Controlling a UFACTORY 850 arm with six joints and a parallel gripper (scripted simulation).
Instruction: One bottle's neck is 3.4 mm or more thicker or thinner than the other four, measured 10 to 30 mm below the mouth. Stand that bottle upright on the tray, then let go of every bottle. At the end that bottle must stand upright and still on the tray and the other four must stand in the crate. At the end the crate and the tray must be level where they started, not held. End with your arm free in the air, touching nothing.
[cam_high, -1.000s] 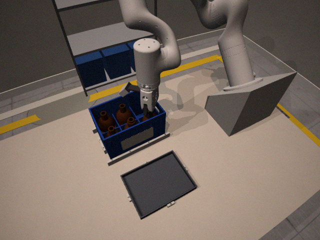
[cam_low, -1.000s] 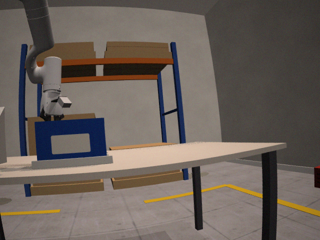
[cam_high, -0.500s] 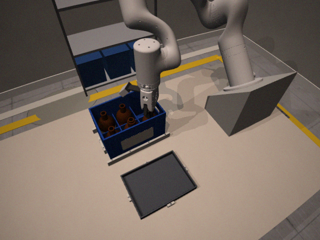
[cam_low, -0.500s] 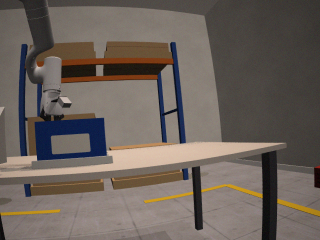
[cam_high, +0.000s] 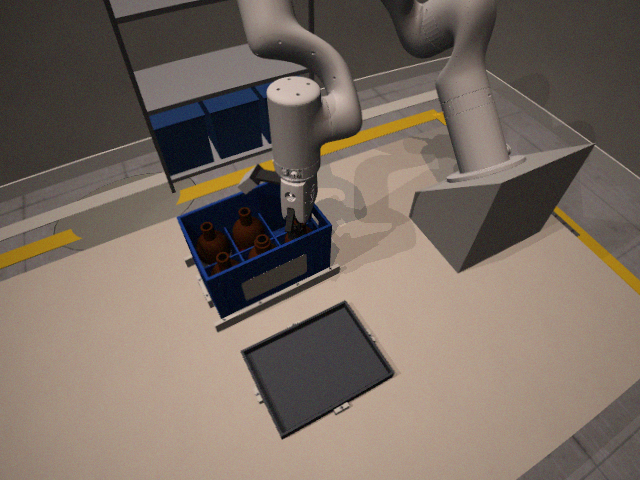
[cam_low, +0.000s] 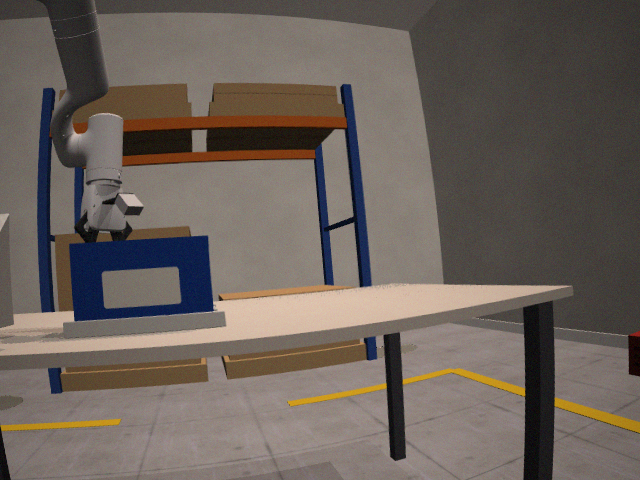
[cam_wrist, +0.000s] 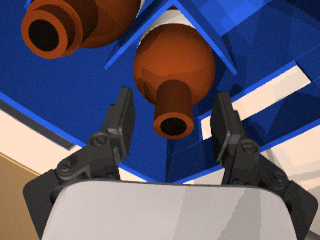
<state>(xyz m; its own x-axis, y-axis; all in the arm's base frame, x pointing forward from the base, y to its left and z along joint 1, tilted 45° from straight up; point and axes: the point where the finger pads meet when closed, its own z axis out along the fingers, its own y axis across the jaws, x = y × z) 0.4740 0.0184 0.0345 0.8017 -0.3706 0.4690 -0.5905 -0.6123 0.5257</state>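
Right now my hand is 9 cm short of the brown bottle, 7 cm above it and 2 cm to the right of it. The rest, counted from my hand: dark grey tray 25 cm to the left, 15 cm below, 6 cm ahead; then crate 9 cm ahead, 7 cm below, 3 cm to the right.
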